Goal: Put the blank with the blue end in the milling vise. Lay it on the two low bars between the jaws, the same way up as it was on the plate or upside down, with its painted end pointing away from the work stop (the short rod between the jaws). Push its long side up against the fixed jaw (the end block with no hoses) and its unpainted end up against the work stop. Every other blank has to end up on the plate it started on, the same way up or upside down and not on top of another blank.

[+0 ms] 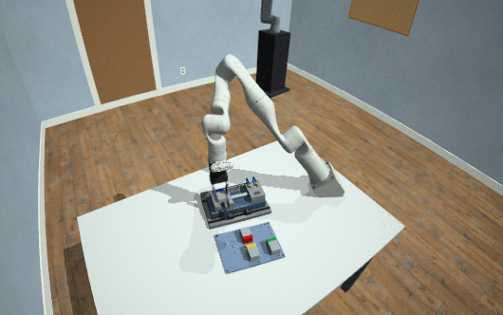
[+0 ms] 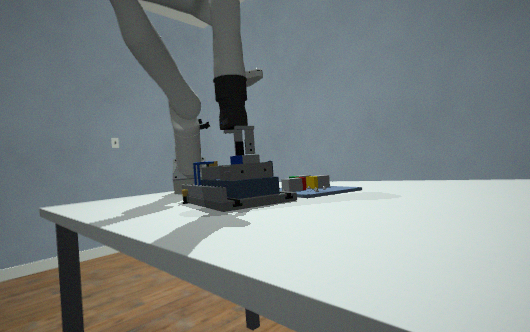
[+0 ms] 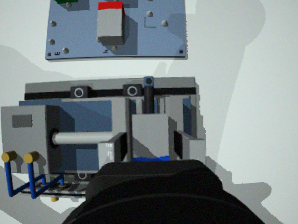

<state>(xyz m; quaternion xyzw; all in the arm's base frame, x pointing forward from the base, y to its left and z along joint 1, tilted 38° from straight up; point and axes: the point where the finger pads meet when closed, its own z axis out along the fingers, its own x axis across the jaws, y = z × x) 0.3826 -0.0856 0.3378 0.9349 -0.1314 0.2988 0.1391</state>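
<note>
The blue-ended blank is 40 mm below my hand. From my hand the other things lie so: red-ended blank (190 mm to the left, 110 mm below, 20 mm ahead); then blue plate (230 mm to the left, 130 mm below, 30 mm ahead); then milling vise (100 mm below, 60 mm behind, 30 mm to the left).
</note>
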